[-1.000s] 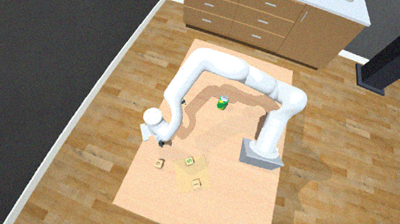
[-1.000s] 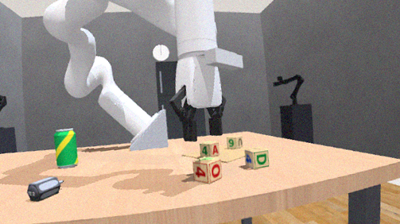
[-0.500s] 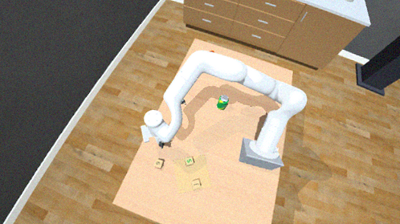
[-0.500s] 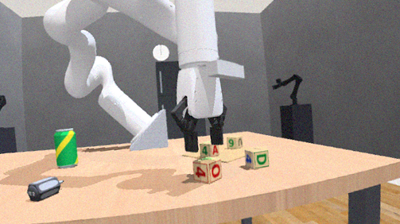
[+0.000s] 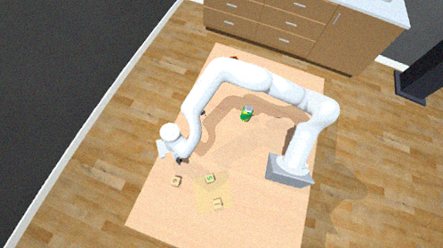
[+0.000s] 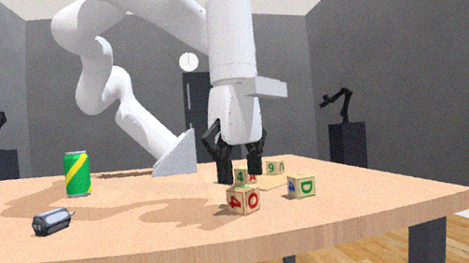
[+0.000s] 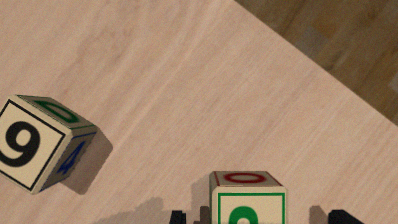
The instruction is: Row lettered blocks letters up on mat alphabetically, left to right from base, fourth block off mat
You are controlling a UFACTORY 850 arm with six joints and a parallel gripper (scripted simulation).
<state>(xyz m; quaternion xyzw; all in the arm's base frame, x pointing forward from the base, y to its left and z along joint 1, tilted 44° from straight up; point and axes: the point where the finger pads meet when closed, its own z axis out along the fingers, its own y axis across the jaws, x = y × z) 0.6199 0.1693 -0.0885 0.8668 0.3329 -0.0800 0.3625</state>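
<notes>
Now: hand 26 cm past the tan mat, 10 cm to the right of it and 7 cm above it. From my hand the other things lie so: grey device 33 cm to the right, 5 cm below; then yellow can 28 cm behind, 41 cm to the right, 1 cm below.
</notes>
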